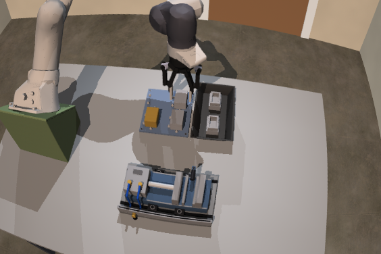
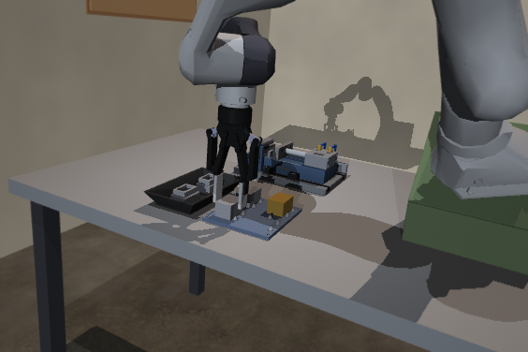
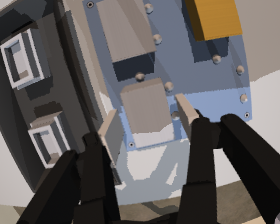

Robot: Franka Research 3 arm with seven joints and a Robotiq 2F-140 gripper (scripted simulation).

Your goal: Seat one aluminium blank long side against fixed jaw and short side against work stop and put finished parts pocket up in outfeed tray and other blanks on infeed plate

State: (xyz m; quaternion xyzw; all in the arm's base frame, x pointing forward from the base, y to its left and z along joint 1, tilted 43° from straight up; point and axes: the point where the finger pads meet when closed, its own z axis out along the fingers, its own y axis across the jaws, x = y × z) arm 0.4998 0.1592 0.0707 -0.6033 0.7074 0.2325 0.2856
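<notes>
The aluminium blank is 10 mm behind my hand, 90 mm to the right of it and 40 mm below it. The rest, counted from my hand: brass blank: 100 mm behind, 80 mm to the right, 40 mm below; then blue vise: 30 mm behind, 370 mm to the right, 20 mm below.
</notes>
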